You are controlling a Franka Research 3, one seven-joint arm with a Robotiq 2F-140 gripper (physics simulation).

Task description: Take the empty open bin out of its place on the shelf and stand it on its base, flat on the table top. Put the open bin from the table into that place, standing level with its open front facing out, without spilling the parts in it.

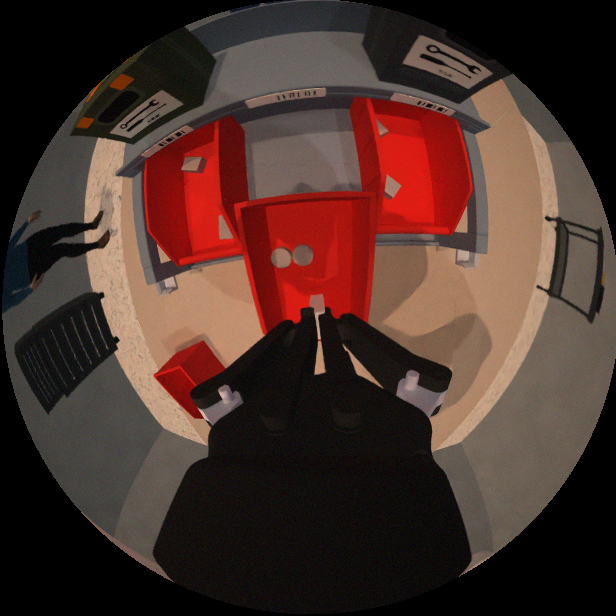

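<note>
The open red bin (310, 229) with two round parts (291, 256) and a small grey block (316, 301) stands on the table (494, 270). Its far end is at the mouth of the empty middle place (301, 160) of the shelf (356, 91). My gripper (317, 314) is shut, with its fingertips side by side at the middle of the bin's near edge. Only a thin strip of red rim shows in the slit between the fingers. A second red bin (183, 373) stands on the table at the lower left, partly hidden by my gripper.
Two more red bins with small parts sit in the shelf's left place (183, 201) and right place (425, 166). Two dark tool cases (143, 86) (436, 51) stand on top of the shelf. The table edge runs close by at the lower left.
</note>
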